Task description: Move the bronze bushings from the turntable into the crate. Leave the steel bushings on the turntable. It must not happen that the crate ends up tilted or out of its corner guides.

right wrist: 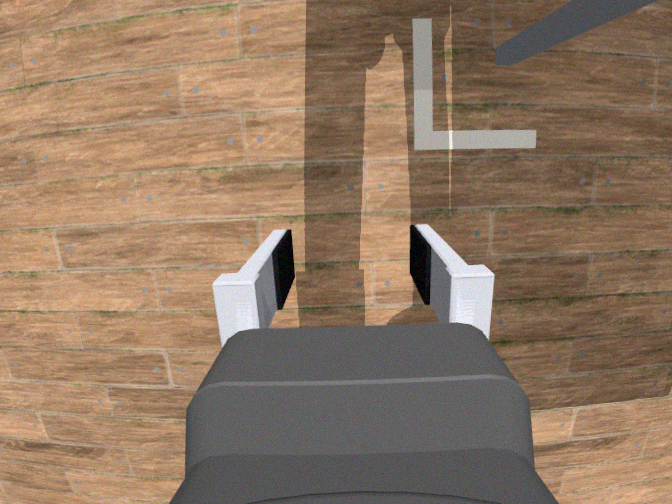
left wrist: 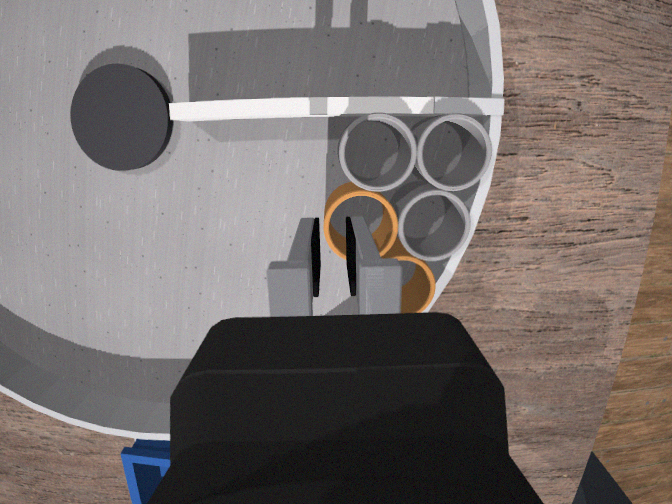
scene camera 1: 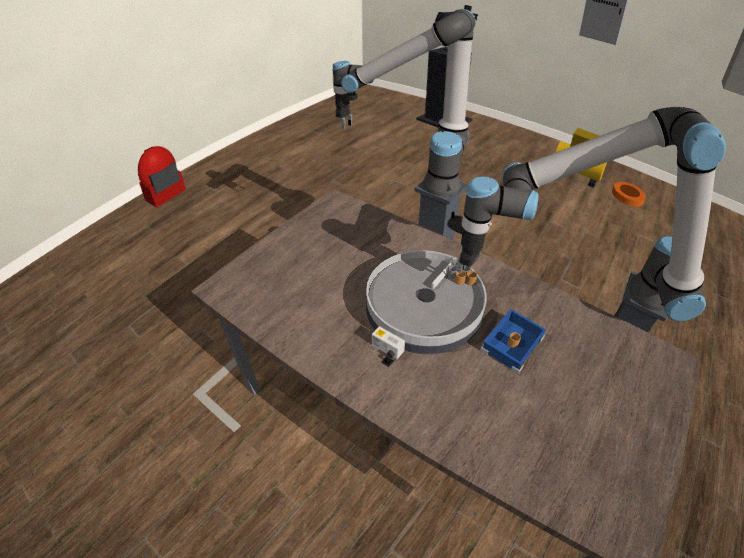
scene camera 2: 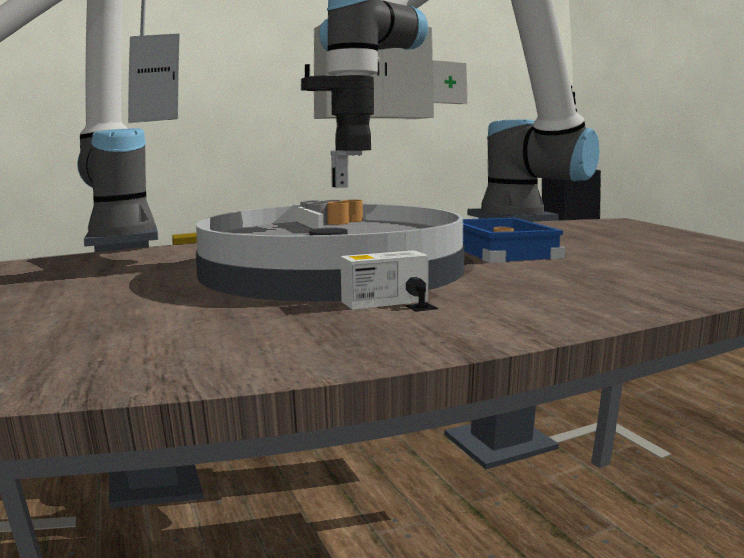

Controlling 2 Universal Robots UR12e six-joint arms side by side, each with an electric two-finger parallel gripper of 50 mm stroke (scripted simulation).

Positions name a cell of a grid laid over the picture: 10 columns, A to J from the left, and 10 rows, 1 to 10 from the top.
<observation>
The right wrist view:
my right gripper: F5
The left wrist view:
my left gripper: E5
bronze bushing: F5
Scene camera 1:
blue crate: H6
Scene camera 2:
my left gripper: E4
blue crate: H5
</observation>
